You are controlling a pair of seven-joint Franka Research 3 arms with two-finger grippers.
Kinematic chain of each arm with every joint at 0, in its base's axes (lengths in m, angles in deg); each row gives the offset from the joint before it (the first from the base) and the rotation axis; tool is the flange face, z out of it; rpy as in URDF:
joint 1: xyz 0 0 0.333 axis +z
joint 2: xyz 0 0 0 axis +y
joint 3: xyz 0 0 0.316 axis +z
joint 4: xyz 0.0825 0 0 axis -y
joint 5: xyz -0.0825 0 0.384 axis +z
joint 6: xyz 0 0 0 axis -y
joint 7: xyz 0.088 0 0 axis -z
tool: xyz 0 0 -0.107 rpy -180 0 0
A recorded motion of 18 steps. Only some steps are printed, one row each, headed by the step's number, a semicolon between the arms.
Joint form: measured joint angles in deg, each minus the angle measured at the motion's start. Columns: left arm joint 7, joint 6, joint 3, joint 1, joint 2, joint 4, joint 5; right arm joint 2, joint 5, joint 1, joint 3, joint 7, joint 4, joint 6.
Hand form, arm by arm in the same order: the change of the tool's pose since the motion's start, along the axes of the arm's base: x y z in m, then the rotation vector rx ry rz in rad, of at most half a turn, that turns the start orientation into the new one. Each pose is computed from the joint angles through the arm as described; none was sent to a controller.
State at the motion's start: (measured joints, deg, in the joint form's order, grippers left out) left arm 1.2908 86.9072 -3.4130 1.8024 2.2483 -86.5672 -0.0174; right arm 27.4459 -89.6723 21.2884 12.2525 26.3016 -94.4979 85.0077
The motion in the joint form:
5: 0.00 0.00 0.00 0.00 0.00 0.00 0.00; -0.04 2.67 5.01 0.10 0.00 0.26 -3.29
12: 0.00 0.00 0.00 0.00 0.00 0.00 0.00; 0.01 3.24 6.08 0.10 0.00 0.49 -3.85
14: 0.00 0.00 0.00 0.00 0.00 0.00 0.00; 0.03 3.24 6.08 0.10 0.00 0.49 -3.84
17: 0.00 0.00 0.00 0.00 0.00 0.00 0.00; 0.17 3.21 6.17 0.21 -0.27 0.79 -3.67
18: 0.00 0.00 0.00 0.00 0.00 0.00 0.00; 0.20 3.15 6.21 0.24 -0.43 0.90 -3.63
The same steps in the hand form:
5: 0.0000 0.0000 0.0000 0.0000 0.0000 0.0000; -0.0280 0.0458 0.0007 0.0068 0.0090 0.0158
12: 0.0000 0.0000 0.0000 0.0000 0.0000 0.0000; -0.0338 0.0556 0.0014 0.0105 0.0102 0.0207
14: 0.0000 0.0000 0.0000 0.0000 0.0000 0.0000; -0.0338 0.0556 0.0011 0.0104 0.0106 0.0209
17: 0.0000 0.0000 0.0000 0.0000 0.0000 0.0000; -0.0336 0.0583 0.0017 0.0121 0.0135 0.0268
18: 0.0000 0.0000 0.0000 0.0000 0.0000 0.0000; -0.0336 0.0592 0.0022 0.0116 0.0146 0.0290

